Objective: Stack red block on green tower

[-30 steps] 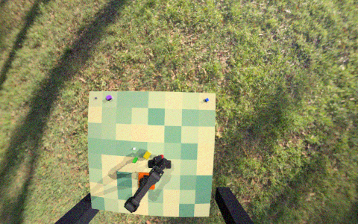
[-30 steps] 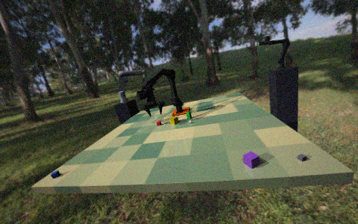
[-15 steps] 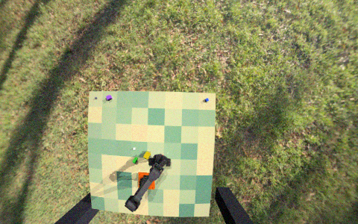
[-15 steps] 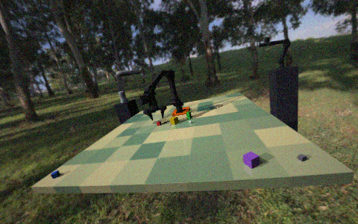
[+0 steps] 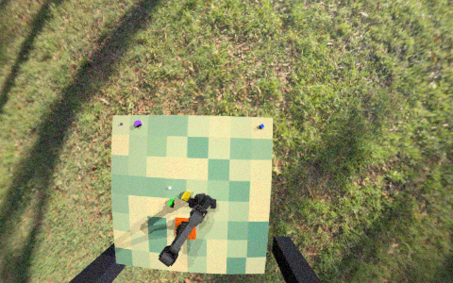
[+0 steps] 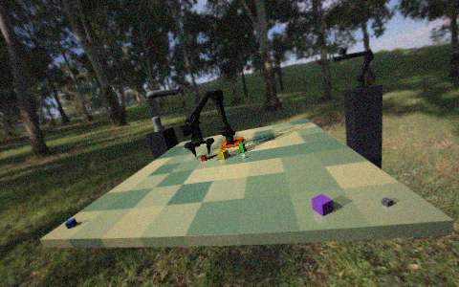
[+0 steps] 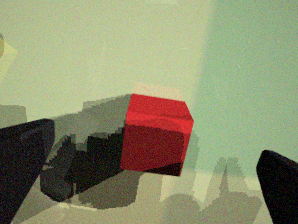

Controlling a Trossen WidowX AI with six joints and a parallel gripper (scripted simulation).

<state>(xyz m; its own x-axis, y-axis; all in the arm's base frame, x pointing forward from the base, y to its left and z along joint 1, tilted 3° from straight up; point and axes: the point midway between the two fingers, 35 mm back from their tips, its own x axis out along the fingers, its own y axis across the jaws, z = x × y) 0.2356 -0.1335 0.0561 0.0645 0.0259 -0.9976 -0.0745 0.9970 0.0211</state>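
Now: gripper tip 2 cm above the red block. From my gripper tip the other things lie so: small white bit: 28 cm to the left, 4 cm ahead, 2 cm below; blue block: 57 cm ahead, 38 cm to the right, 2 cm below; yellow block: 14 cm to the left, 1 cm below.
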